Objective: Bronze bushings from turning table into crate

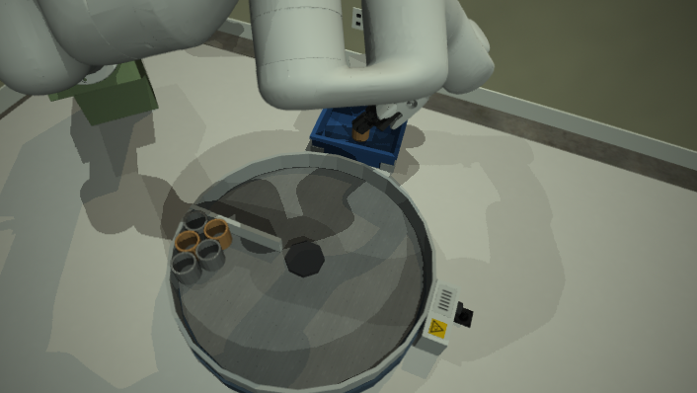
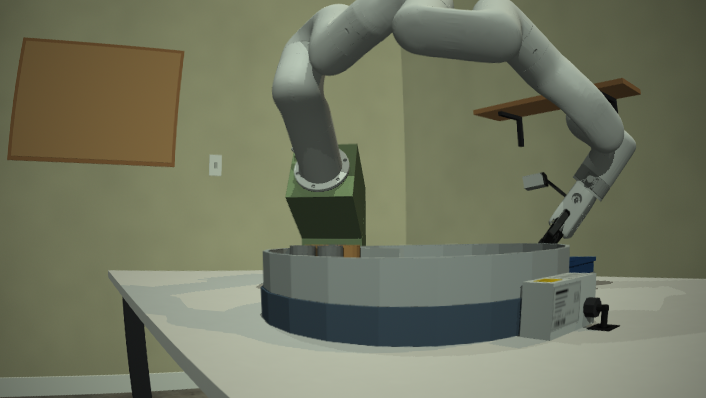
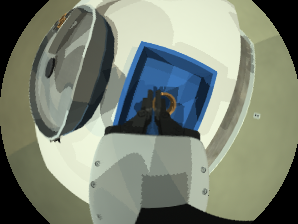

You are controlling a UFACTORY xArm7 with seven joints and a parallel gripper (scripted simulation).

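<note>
The blue crate lies 2 cm to the left of my hand and 4 cm below it. Round my hand: round turning table 11 cm behind, 32 cm to the right, 1 cm below.
</note>
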